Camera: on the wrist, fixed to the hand. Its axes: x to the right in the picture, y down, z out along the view.
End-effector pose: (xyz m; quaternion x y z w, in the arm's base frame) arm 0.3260 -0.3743 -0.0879 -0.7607 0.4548 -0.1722 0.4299
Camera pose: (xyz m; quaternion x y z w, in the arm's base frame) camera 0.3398 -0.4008 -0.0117 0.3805 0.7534 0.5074 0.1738
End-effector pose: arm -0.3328 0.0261 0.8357 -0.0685 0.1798 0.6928 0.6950
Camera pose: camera -0.2780 0.0262 0.7750 -0.1834 0.0220 -0.7359 0.6514
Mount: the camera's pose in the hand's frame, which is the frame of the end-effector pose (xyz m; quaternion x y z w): 0.0197 -0.0635 -0.0477 -0.0647 -0.0756 0.9942 0.0406
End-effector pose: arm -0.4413 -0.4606 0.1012 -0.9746 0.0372 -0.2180 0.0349
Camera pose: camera -0.4403 -0.4016 0.1579 -0.0213 0.9819 0.1019 0.1579
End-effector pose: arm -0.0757 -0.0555 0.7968 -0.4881 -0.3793 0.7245 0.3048
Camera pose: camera -0.0330 0.0059 0.8300 0.3619 -0.4000 -0.3448 0.7682
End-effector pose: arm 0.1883 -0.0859 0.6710 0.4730 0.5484 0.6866 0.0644
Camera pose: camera 0.1159 -0.0822 0.6331 -0.6122 0.4973 -0.0916 0.6079
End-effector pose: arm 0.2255 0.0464 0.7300 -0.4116 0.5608 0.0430 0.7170
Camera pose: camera 0.2293 -0.0337 0.7464 0.4977 0.3750 0.7821 0.0021
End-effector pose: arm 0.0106 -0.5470 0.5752 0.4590 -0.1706 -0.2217 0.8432
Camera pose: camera 0.0369 -0.5546 0.4981 -0.2223 -0.5127 0.7836 0.2715
